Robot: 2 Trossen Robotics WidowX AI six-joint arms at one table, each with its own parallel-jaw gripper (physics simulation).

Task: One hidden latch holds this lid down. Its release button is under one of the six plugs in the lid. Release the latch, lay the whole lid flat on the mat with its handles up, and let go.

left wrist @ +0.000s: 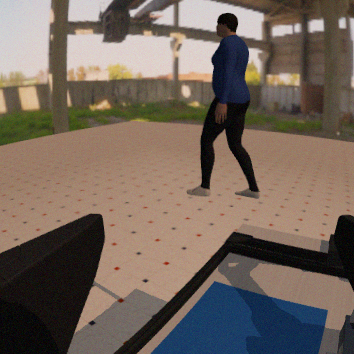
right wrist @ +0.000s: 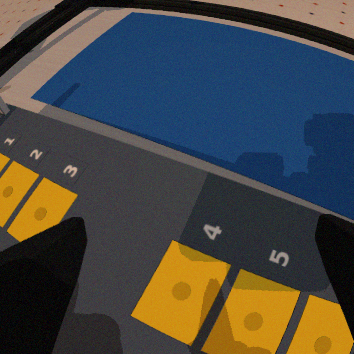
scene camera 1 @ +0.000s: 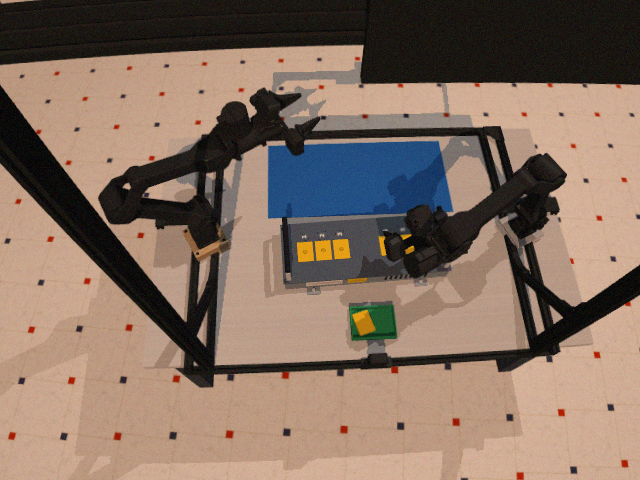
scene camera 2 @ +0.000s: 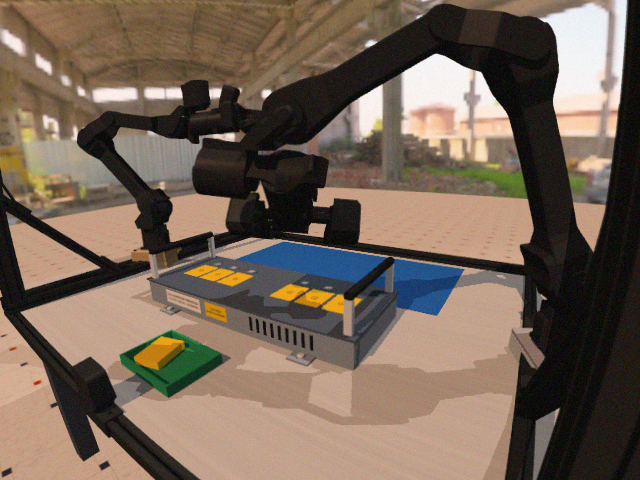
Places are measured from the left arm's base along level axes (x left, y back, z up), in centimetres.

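Where they show: left gripper, fingertip midpoint: (left wrist: 225,229) (scene camera 1: 310,106); right gripper, fingertip midpoint: (right wrist: 203,229) (scene camera 1: 397,225) (scene camera 2: 298,238); left arm's base, origin of the base link: (scene camera 1: 204,235) (scene camera 2: 156,246); right arm's base, origin of the base link: (scene camera 1: 521,226).
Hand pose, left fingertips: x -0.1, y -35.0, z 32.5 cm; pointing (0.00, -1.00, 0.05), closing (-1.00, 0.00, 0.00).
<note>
Things, the pixels of their top centre, and the offset from my left fingertips. "pt": a spot on its surface instead. Level surfaces: height alone.
- dark grey lid, surface spot: (right wrist: 130,210) (scene camera 1: 364,235) pt dx -23.3, dy -3.5, dz -32.3 cm
- black handle, surface spot: (scene camera 2: 180,241) (scene camera 1: 287,246) pt dx -17.8, dy +17.8, dz -26.3 cm
- among them plug 2, middle of its top: (right wrist: 6,191) (scene camera 2: 217,274) (scene camera 1: 323,250) dx -21.2, dy +8.9, dz -32.2 cm
- plug 4, middle of its top: (right wrist: 180,290) dx -29.3, dy -7.2, dz -32.2 cm
- blue mat, its level: dz -37.0 cm
- green tray, middle of its top: (scene camera 2: 169,354) (scene camera 1: 373,321) dx -44.7, dy +7.8, dz -35.5 cm
- loose yellow block, middle of its top: (scene camera 2: 159,348) (scene camera 1: 363,322) dx -43.5, dy +10.0, dz -35.5 cm
The dark grey lid (scene camera 1: 364,235) (right wrist: 130,210) lies on its housing, with a black handle (scene camera 1: 286,248) (scene camera 2: 180,241) at the left end and another handle (scene camera 2: 369,279) at the right end. Six yellow plugs sit in it, among them plug 2 (scene camera 1: 323,250) (scene camera 2: 217,274) and plug 4 (right wrist: 181,291). No button shows. The blue mat (scene camera 1: 336,175) (scene camera 2: 289,258) (left wrist: 215,325) (right wrist: 200,75) lies behind the housing. My right gripper (scene camera 1: 405,255) (right wrist: 203,229) is open and empty above the right-hand plugs. My left gripper (scene camera 1: 309,107) (left wrist: 225,229) is open and empty beyond the mat's back left corner.
A green tray (scene camera 1: 391,335) (scene camera 2: 193,367) holding a loose yellow block (scene camera 1: 363,322) (scene camera 2: 160,352) stands in front of the housing. Small brackets (scene camera 1: 313,290) (scene camera 2: 300,358) stick out at the housing's front foot. A black frame surrounds the table. A person (left wrist: 230,75) stands far off on the floor.
</note>
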